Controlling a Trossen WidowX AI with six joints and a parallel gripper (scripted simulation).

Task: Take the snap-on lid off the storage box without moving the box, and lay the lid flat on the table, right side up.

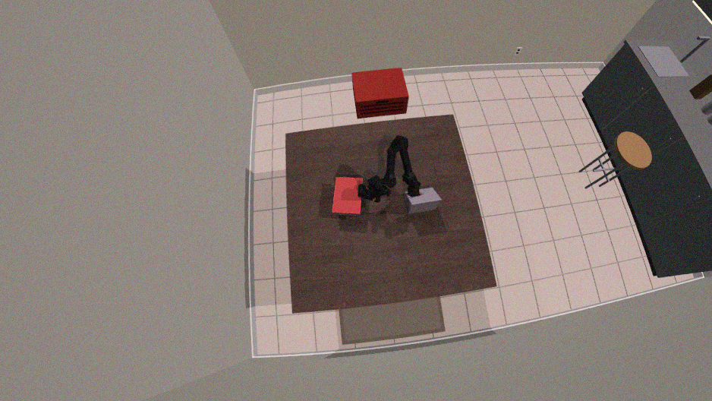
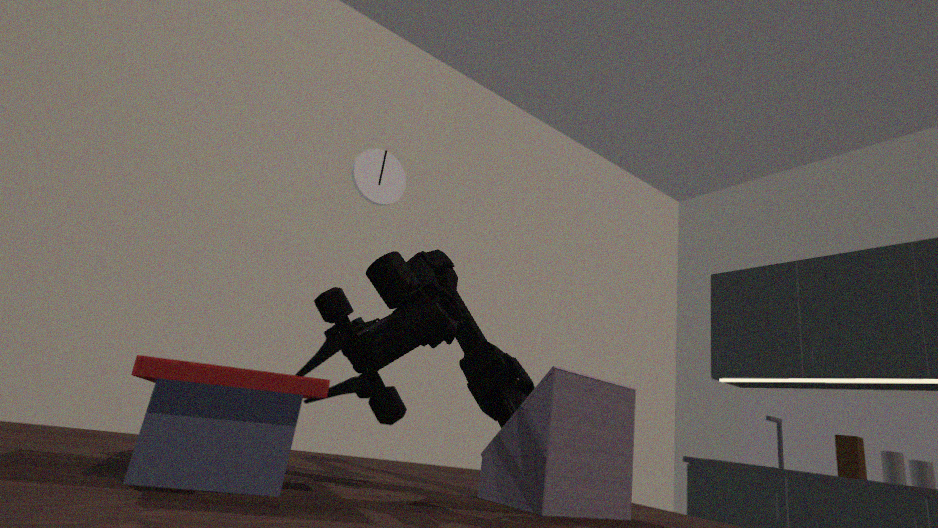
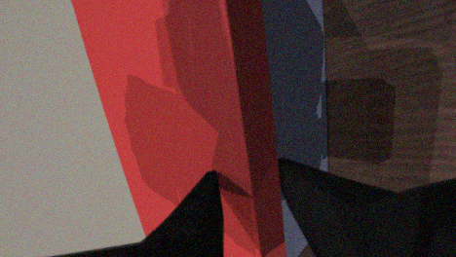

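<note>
Now: gripper tip 7 cm short of the red lid and 2 cm to the left of it. Round my gripper tip: blue-grey storage box (7 cm ahead, 2 cm to the right, 5 cm below).
</note>
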